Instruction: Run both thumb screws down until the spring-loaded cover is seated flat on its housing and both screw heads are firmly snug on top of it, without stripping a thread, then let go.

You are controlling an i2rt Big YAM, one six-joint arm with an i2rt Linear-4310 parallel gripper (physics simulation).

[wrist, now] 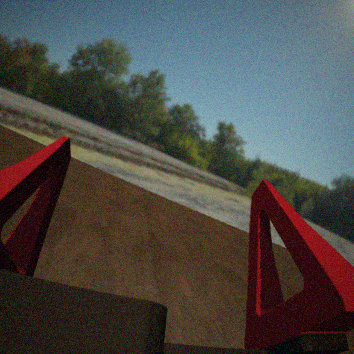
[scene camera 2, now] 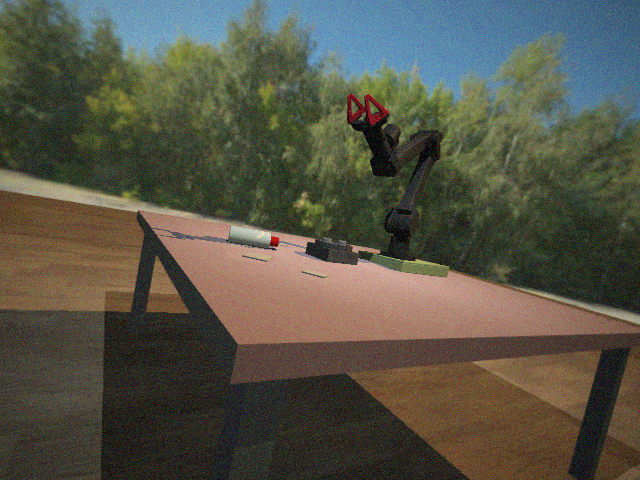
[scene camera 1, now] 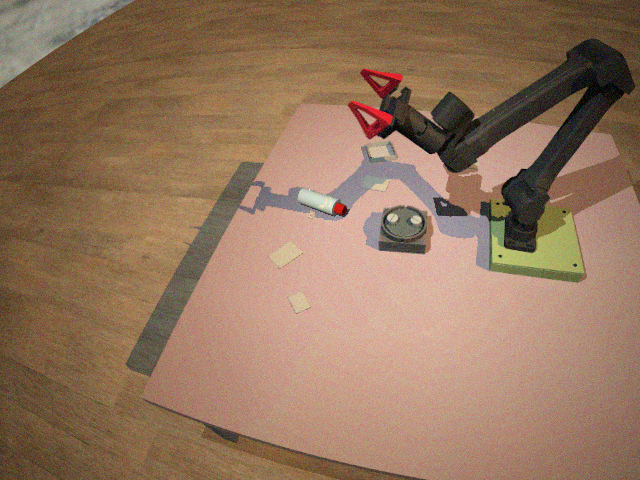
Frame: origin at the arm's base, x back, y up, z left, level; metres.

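Where they show: gripper, between the fingertips: (wrist: 166, 167) (scene camera 2: 357, 94) (scene camera 1: 355, 85); arm's base, origin of its link: (scene camera 2: 397, 257) (scene camera 1: 519, 235).
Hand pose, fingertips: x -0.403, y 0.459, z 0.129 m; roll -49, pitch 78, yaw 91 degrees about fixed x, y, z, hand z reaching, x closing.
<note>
Each offset is from my fingertips to the top centre of the thing. "pt": to the spot under its first point. Level surfaces: height alone.
The dark square housing @[dx +0.081, dy -0.438, dz -0.085 m] (scene camera 1: 402, 246) (scene camera 2: 338, 255) stands on the table. Its round grey cover @[dx +0.081, dy -0.440, dz -0.085 m] (scene camera 1: 404, 231) lies inside the dark ring on top. Two pale slotted screw heads, the left one @[dx +0.050, dy -0.428, dz -0.081 m] (scene camera 1: 392, 218) and the right one @[dx +0.113, dy -0.429, dz -0.089 m] (scene camera 1: 415, 220), show on the cover. The views are too coarse to tell whether the cover is fully flat or the heads are snug. My gripper (scene camera 1: 355, 86) (scene camera 2: 358, 96) (wrist: 166, 167) is open and empty, high above the table and well away from the housing, with its red fingers pointing away from the screws. The housing does not show in the wrist view.
A white tube with a red cap @[dx -0.174, dy -0.444, dz -0.135 m] (scene camera 1: 317, 200) (scene camera 2: 250, 237) lies left of the housing, beside a tiny ring @[dx -0.199, dy -0.492, dz -0.097 m] (scene camera 1: 311, 214). Flat tan pieces @[dx -0.219, dy -0.491, dz +0.059 m] (scene camera 1: 285, 254) @[dx -0.125, dy -0.491, dz +0.195 m] (scene camera 1: 298, 302) lie on the pink table @[dy -0.494 m] (scene camera 1: 361, 361) (scene camera 2: 387, 310). A small shallow tray @[pt dx -0.108, dy -0.483, dz -0.414 m] (scene camera 1: 366, 153) lies behind the housing.
</note>
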